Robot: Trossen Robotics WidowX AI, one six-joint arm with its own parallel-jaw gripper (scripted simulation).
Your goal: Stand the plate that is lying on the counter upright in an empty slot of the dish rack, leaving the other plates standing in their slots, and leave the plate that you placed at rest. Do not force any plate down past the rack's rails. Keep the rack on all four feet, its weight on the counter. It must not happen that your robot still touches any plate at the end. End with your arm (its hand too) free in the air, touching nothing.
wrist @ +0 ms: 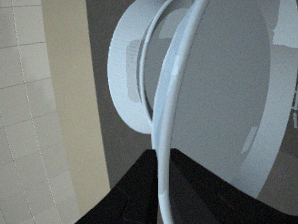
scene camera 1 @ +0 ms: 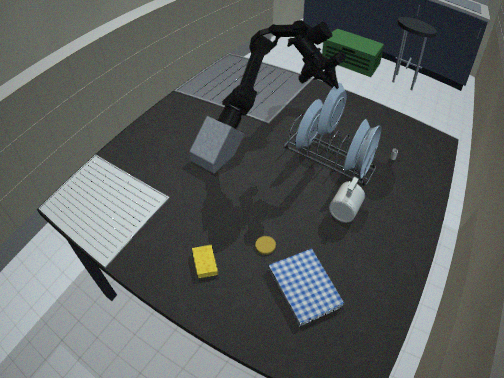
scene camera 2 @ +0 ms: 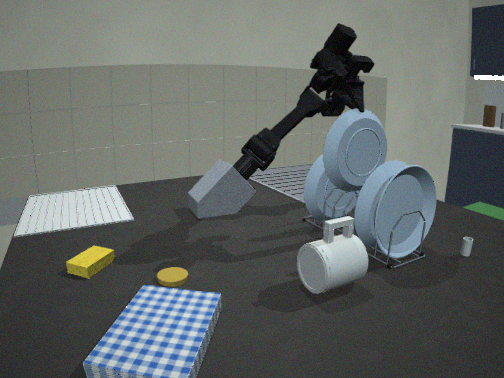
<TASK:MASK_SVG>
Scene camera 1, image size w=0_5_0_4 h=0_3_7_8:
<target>my gripper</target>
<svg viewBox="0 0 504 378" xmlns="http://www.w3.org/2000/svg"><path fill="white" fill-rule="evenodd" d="M304 53L302 60L305 64L301 74L298 76L301 84L314 77L314 80L322 80L333 88L335 86L338 89L335 66L341 64L347 56L343 52L339 52L330 59L324 58L320 52L320 47L317 48L316 46Z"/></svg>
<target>white mug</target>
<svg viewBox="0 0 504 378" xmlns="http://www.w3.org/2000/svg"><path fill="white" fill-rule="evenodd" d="M356 177L353 178L352 182L343 183L330 203L330 213L341 222L351 222L364 201L365 193L357 184L358 178Z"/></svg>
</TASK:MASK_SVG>
